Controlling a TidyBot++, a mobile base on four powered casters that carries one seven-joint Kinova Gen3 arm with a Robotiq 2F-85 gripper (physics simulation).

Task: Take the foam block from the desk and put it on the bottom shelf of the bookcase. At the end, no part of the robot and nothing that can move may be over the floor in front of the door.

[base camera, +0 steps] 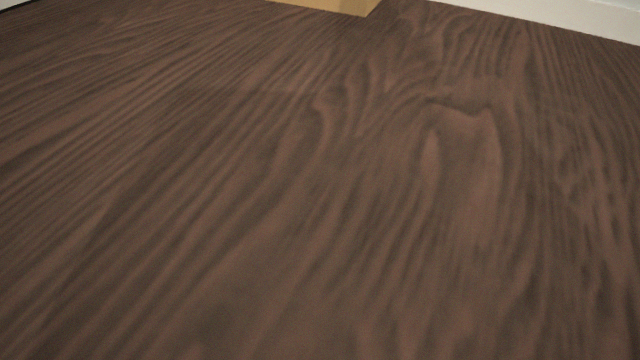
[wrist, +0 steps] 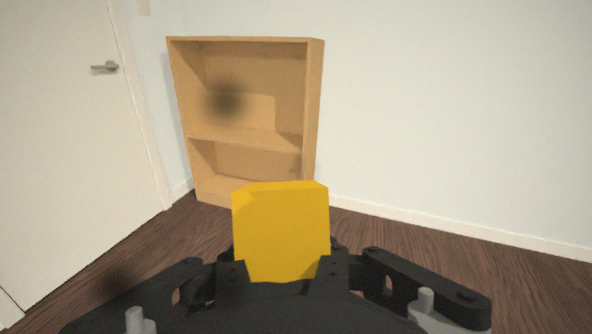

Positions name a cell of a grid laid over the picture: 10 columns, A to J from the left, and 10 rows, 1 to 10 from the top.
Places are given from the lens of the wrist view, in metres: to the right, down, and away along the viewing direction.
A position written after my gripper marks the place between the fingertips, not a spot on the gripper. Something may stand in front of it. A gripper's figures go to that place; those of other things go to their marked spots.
my gripper (wrist: E8): -0.01, 0.06, 0.17
yellow foam block (wrist: E7): -0.01, 0.03, 0.11
tan wooden bookcase (wrist: E3): -0.15, -0.51, 1.39
white door (wrist: B6): -1.00, 0.03, 1.06
The marked spots on the tan wooden bookcase and the yellow foam block are 1.40 m apart.
